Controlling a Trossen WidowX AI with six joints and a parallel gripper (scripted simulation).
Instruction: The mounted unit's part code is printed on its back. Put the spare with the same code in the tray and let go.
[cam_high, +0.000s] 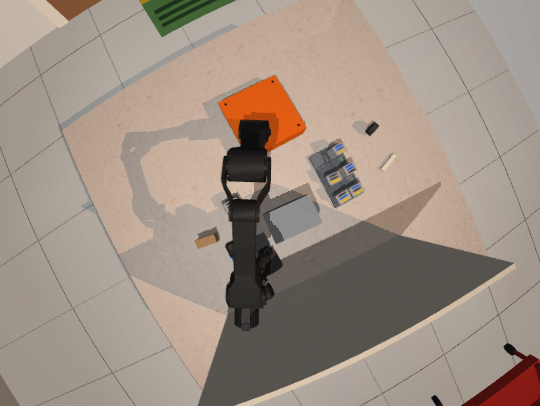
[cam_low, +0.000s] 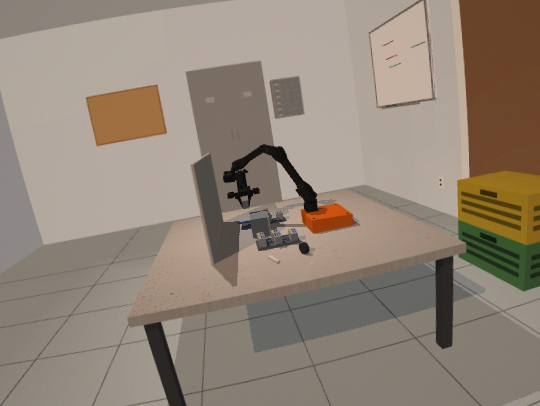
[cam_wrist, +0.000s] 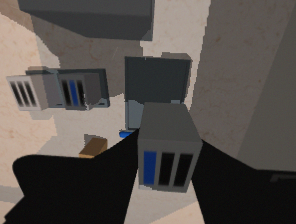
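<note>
Right now the dark grey tray is 110 mm below my gripper tip and 10 mm behind it. Also, from my gripper tip: brown block (130 mm behind, 110 mm to the right, 90 mm below); grey spare (30 mm above); light grey box (180 mm to the left, 60 mm below, 50 mm behind).
</note>
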